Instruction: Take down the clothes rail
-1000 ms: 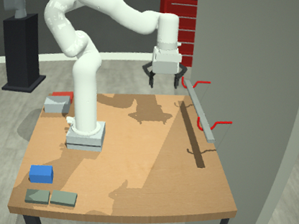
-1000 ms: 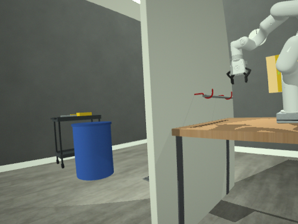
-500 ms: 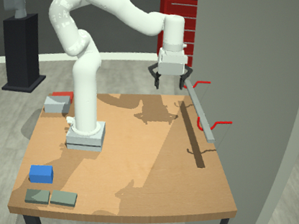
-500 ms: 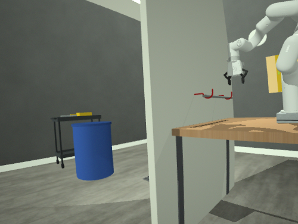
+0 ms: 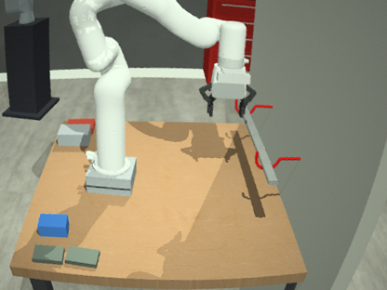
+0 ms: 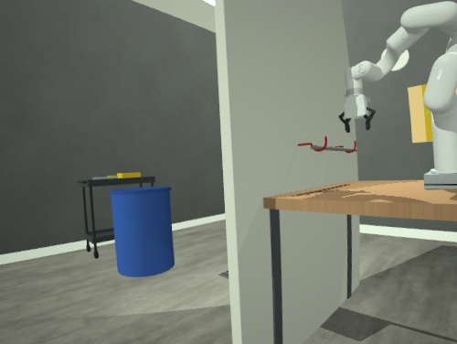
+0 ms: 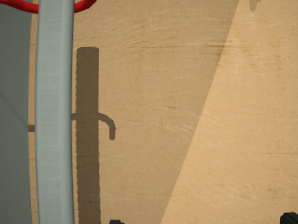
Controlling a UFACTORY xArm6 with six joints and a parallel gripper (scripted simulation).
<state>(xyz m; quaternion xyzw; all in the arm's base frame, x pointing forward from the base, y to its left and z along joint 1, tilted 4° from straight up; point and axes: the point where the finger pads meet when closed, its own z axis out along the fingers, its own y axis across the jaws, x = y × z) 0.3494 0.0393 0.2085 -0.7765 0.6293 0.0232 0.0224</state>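
The clothes rail lies 100 mm ahead of my hand, 80 mm below it and 20 mm to the left of it. Round my hand: wall: 220 mm ahead, 160 mm above, 70 mm to the left; then grey block: 580 mm behind, 240 mm below, 180 mm to the left; then blue block: 450 mm behind, 360 mm to the right, 250 mm below.
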